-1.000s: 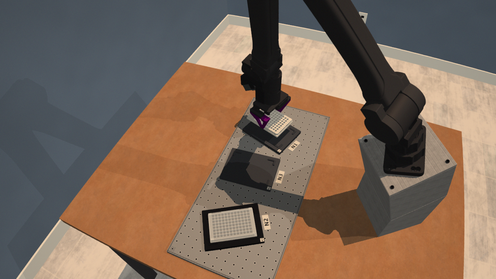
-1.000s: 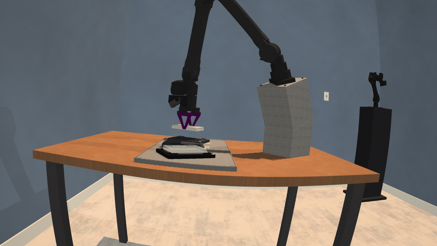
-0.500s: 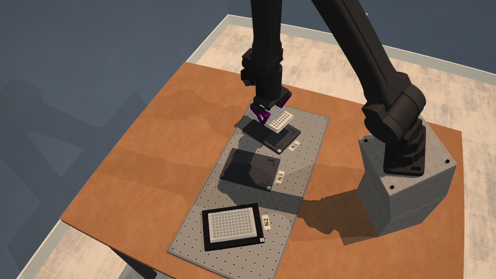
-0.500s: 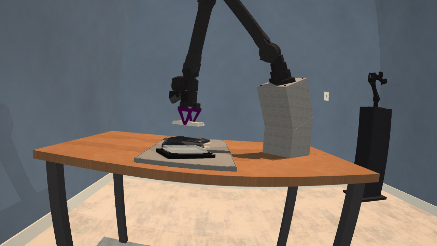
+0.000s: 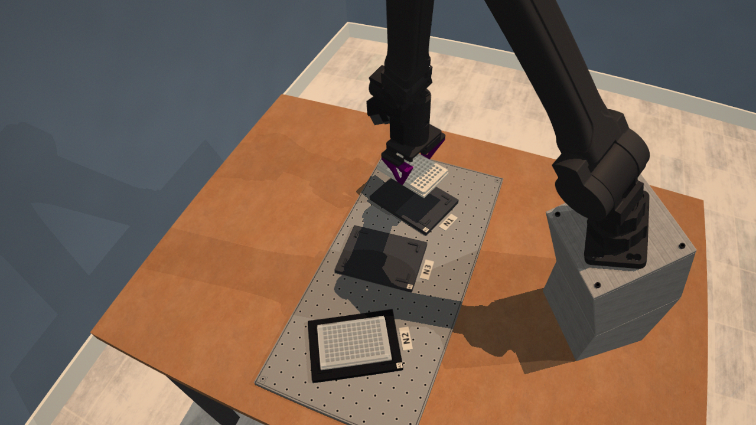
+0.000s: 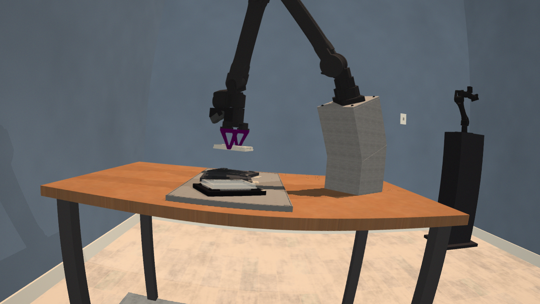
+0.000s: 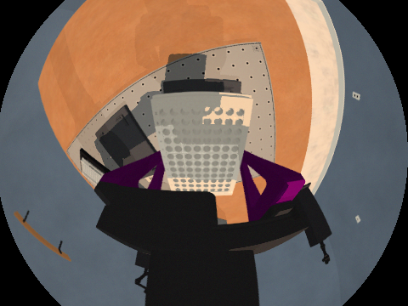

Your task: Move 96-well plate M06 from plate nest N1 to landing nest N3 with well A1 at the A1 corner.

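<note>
Right now the plate M06 is right at my hand. From my hand the other things lie so: label N1: 100 mm below, 100 mm behind, 30 mm to the left; landing nest N3: 170 mm to the left, 100 mm below, 10 mm ahead; plate nest N1: 100 mm below.
</note>
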